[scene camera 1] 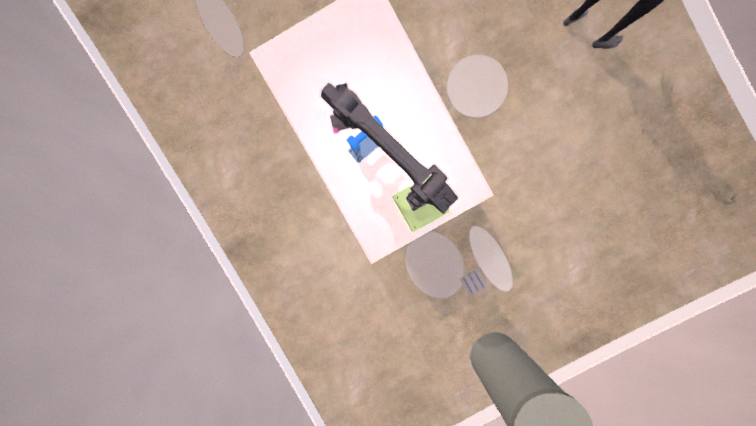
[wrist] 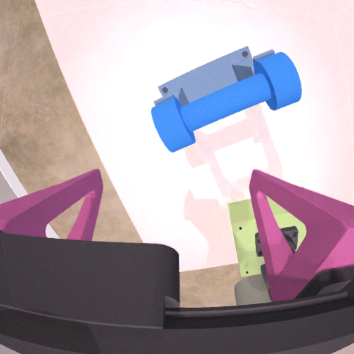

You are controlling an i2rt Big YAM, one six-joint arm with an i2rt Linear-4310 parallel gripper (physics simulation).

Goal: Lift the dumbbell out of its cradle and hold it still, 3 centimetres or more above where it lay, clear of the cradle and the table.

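Places are measured from the arm's base along level axes (x ahead, y left, z up), in millimetres.
Where they show: gripper, fingertip midpoint: (scene camera 1: 350, 126).
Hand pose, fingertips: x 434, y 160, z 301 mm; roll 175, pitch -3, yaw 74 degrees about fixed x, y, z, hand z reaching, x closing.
After its pixels a point has its place.
The blue dumbbell (scene camera 1: 357, 140) {x 416, y 153, z 138 mm} (wrist: 227, 102) rests in a grey-blue cradle (scene camera 1: 362, 151) {x 413, y 144, z -93 mm} (wrist: 202, 74) on the white table (scene camera 1: 288, 58) {x 1100, y 268, z -100 mm} (wrist: 120, 165). In the wrist view its bar runs slantwise, with the left end lower, and the cradle's plate shows behind it. The arm covers part of it in the scene view. My gripper (scene camera 1: 336, 129) {x 434, y 160, z 301 mm} (wrist: 175, 177) is open and empty, its magenta fingers wide apart. In the wrist view the dumbbell lies beyond the fingertips, above them in the picture. In the scene view the gripper is up-left of the dumbbell, mostly hidden by the arm.
The dark arm (scene camera 1: 394, 148) {x 213, y 87, z 560 mm} reaches over the table from the green base plate (scene camera 1: 417, 219) {x -96, y 59, z 3 mm} (wrist: 242, 260). Round stools (scene camera 1: 477, 85) (scene camera 1: 434, 264) stand beside the table on the brown floor. A person's legs (scene camera 1: 626, 26) show at the top right of the scene view.
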